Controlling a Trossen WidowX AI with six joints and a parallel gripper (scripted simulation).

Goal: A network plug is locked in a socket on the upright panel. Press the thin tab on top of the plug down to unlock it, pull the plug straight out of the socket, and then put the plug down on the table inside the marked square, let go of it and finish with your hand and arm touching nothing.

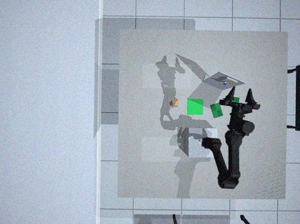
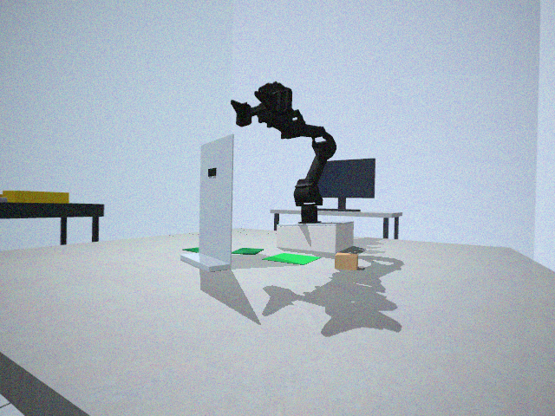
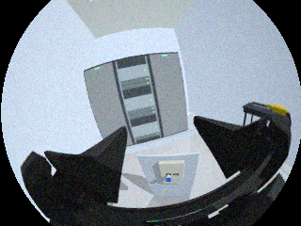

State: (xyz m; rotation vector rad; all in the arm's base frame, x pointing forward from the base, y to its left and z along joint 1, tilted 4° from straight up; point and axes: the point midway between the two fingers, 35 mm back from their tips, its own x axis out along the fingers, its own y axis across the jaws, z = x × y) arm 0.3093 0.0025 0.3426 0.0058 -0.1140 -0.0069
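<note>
Now: the network plug 210 mm below my gripper tip, 70 mm ahead of it and 10 mm to the right of it. Round my gripper tip: orange block: 410 mm below, 260 mm to the left, 80 mm behind; then upright grey panel: 290 mm below, 90 mm ahead, 20 mm to the right; then green marked square: 430 mm below, 110 mm to the left, 100 mm behind.
</note>
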